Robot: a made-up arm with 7 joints.
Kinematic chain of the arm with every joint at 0, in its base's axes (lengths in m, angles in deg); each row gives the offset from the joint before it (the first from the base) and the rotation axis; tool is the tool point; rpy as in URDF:
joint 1: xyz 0 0 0.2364 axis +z
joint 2: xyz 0 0 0 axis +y
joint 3: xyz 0 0 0.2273 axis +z
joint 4: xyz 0.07 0 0 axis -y
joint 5: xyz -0.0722 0 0.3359 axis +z
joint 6: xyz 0 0 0 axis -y
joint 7: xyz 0.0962 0 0 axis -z
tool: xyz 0 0 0 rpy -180 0 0
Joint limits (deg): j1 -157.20..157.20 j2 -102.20..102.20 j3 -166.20..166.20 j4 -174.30..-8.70 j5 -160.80..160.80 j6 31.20..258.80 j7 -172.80..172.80
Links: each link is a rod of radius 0.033 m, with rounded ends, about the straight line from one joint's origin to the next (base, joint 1, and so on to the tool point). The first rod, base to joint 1, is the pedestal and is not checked.
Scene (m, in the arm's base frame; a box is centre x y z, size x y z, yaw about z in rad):
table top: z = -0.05
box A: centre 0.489 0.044 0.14 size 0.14 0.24 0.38 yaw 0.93
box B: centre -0.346 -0.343 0.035 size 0.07 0.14 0.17 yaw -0
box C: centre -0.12 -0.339 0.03 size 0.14 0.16 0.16 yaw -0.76
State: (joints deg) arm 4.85 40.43 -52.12 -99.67 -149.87 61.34 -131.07
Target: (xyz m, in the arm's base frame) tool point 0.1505 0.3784 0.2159
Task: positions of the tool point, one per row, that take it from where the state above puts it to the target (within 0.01 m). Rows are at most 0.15 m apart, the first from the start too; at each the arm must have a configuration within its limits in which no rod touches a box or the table.
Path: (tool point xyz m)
1: 0.4298 -0.3241 0.1954
2: 0.4136 -0.2748 0.1491
3: 0.3826 -0.2319 0.1147
4: 0.3410 -0.1972 0.0930
5: 0.2934 -0.1706 0.0837
6: 0.2440 -0.1515 0.0847
7: 0.1961 -0.1383 0.0931
8: 0.2202 -0.0911 0.0514
9: 0.2413 -0.0213 0.0201
10: 0.2540 0.0668 0.0094
11: 0.2534 0.1631 0.0265
12: 0.2362 0.2543 0.0716
13: 0.2014 0.3287 0.1385
14: 0.1505 0.3784 0.2159

